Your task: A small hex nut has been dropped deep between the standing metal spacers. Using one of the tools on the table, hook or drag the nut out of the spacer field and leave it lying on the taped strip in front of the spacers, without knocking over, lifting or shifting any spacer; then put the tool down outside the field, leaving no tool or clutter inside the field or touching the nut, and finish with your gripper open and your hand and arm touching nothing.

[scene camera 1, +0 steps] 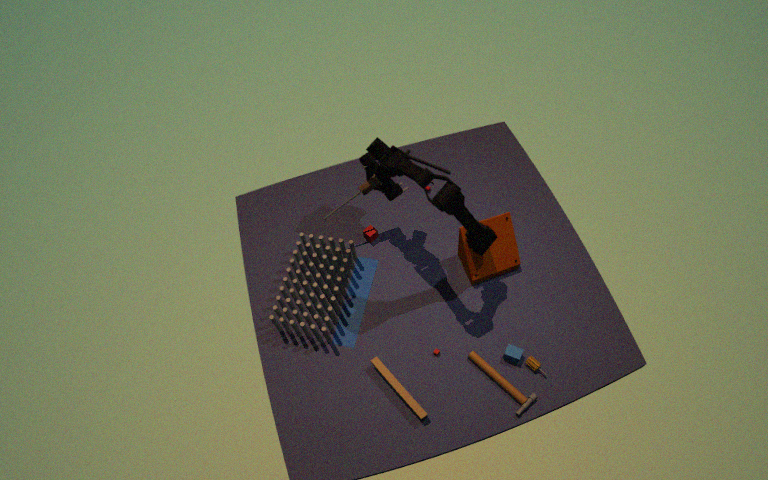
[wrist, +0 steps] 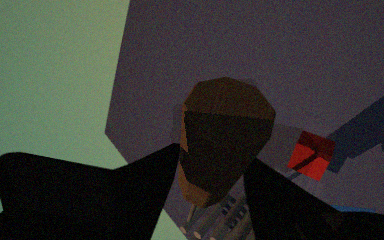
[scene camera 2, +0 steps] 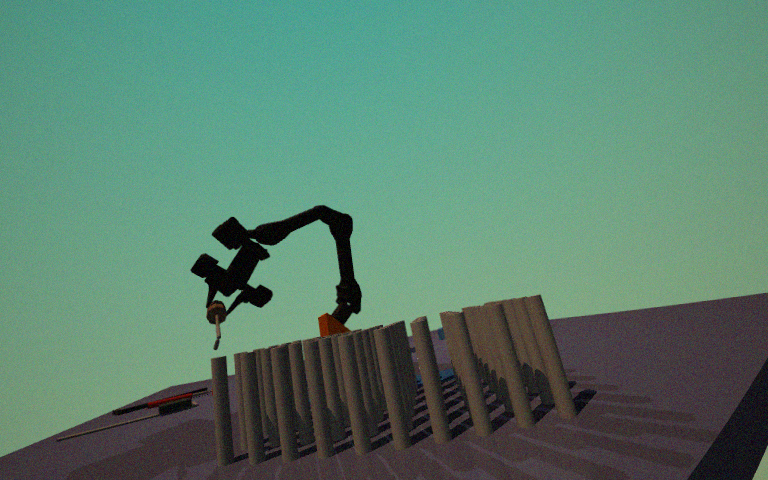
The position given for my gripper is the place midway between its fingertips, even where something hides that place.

Observation:
My gripper (scene camera 2: 216, 311) carries a hook tool (wrist: 225, 124). I also see a hammer (scene camera 1: 524, 401) and a red cube (wrist: 312, 154).
My gripper is seen too in scene camera 1 (scene camera 1: 371, 184) and in the wrist view (wrist: 212, 156). The wrist view does not show the hammer: it is out of frame.

